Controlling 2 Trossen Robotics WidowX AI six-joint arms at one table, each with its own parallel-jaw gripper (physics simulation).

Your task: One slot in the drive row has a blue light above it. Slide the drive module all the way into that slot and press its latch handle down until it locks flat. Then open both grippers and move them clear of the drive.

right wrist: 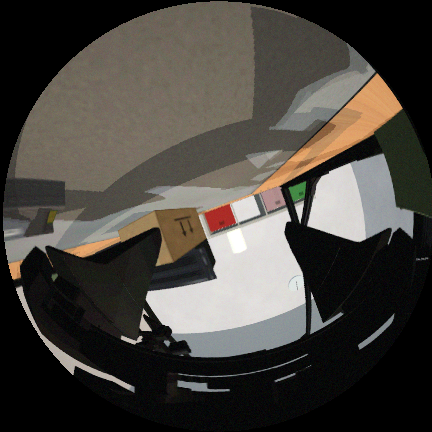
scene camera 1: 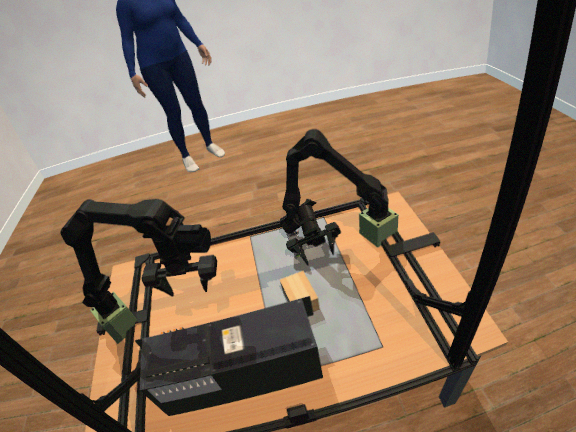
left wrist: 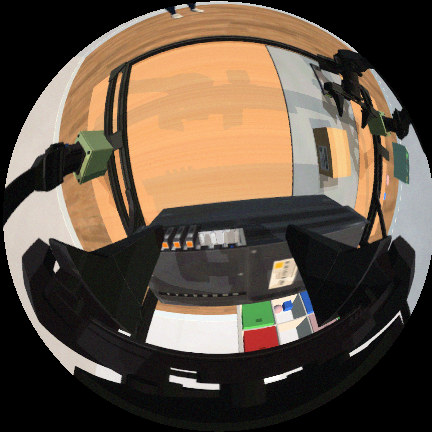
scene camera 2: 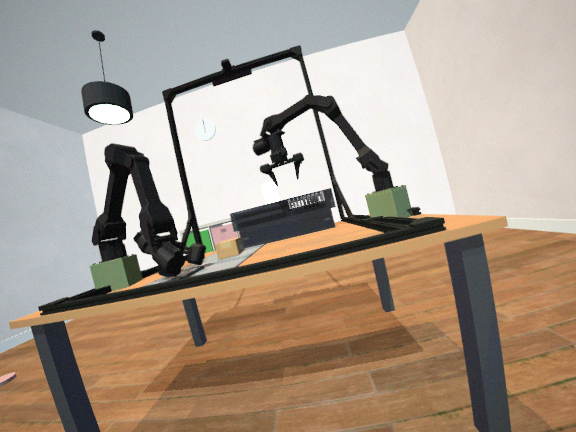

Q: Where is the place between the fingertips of the left gripper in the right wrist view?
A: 133, 314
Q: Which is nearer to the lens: the drive module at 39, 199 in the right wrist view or the tan cardboard box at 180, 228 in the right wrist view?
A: The drive module.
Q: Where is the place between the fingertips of the right gripper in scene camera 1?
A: At 320, 260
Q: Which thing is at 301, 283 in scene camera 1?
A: A tan cardboard box.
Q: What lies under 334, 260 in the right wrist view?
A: The right gripper.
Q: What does the left gripper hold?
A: Nothing.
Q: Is the left gripper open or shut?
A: Open.
